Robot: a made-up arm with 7 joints.
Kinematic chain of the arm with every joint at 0, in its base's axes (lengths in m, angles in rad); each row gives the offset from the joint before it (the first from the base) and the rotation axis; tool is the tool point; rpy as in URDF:
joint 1: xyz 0 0 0 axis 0.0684 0.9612 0.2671
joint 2: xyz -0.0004 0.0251 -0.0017 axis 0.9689 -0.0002 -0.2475
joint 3: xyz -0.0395 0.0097 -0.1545 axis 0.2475 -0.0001 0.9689
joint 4: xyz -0.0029 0 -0.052 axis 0.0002 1 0
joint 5: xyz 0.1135 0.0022 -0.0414 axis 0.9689 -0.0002 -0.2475
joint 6: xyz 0.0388 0 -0.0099 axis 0.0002 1 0
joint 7: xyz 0.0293 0 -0.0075 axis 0.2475 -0.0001 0.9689
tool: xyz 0 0 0 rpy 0 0.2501 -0.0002
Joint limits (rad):
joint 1: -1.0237..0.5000
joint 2: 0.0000..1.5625
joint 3: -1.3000..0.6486
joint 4: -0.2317..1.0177
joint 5: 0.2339..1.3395
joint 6: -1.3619..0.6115
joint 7: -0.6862..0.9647
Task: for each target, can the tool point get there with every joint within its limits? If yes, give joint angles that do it. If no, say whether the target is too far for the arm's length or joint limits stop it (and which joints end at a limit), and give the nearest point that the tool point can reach.
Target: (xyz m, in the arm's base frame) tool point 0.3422 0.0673 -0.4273
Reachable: no: too far | nearest point 0.2499 0.0554 -0.3098 | short by 0.150 m
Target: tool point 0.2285 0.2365 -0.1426
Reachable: yes | joints -0.7289 1.2579 -0.8960 0.5946 0.4126 -0.9744 -0.4550
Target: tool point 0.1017 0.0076 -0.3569
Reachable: yes | joints -0.3043 0.2969 -0.9299 0.7168 1.0179 -0.2309 0.0084
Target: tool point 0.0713 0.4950 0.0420
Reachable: no: too far | nearest point 0.0608 0.4133 0.0317 | short by 0.083 m
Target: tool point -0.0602 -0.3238 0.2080
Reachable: no: joint limits stop it (at a limit: joint 1, joint 2, joint 4, joint 5) | nearest point 0.1308 -0.1669 -0.0744 | short by 0.375 m
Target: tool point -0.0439 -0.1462 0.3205
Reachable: no: joint limits stop it (at a limit: joint 1, joint 2, joint 3, joint 4, joint 5) | nearest point 0.0770 0.1580 0.1945 | short by 0.351 m
